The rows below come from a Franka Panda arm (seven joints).
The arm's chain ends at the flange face. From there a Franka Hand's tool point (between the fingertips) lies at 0.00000 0.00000 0.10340 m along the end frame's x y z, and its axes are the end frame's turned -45 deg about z.
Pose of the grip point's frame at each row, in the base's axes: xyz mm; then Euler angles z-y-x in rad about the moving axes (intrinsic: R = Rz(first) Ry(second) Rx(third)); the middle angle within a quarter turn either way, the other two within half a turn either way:
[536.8 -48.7 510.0 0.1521 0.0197 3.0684]
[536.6 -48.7 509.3 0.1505 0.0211 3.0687]
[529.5 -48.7 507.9 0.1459 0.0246 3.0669]
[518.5 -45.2 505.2 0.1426 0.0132 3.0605]
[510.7 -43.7 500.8 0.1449 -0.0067 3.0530]
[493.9 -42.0 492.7 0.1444 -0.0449 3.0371]
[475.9 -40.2 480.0 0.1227 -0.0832 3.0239]
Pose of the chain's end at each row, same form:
[537.7 -40.9 613.1 -0.6313 -0.0378 3.0759]
[537.6 -40.9 612.4 -0.6329 -0.0366 3.0751]
[530.9 -40.7 611.0 -0.6373 -0.0354 3.0713]
[518.7 -36.7 608.3 -0.6407 -0.0480 3.0749]
[508.7 -34.7 603.8 -0.6388 -0.0673 3.0836]
[487.8 -32.0 595.4 -0.6411 -0.1056 3.0994]
[465.9 -29.2 582.3 -0.6659 -0.1420 3.1174]

